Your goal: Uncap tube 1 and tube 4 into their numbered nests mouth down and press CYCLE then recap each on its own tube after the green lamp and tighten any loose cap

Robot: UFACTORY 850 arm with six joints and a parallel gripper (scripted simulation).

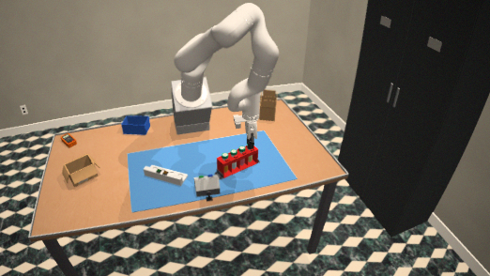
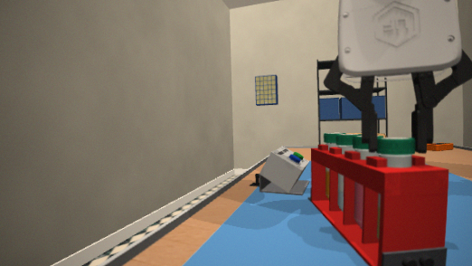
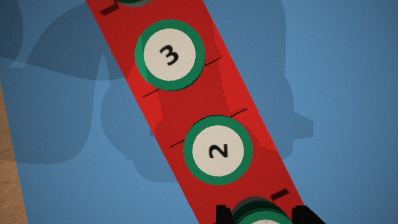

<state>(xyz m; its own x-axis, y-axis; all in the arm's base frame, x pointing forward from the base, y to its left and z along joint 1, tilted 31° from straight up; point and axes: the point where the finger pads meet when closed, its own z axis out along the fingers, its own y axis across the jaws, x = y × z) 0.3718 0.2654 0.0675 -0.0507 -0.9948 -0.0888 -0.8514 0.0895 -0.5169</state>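
Right now the green cap is 1 cm below my hand. From my hand the other things lie so: key housing: 16 cm ahead, 25 cm to the right, 7 cm below; then blue cycle key: 14 cm ahead, 23 cm to the right, 6 cm below; then tube cap: 6 cm ahead, 14 cm to the right, 1 cm below.
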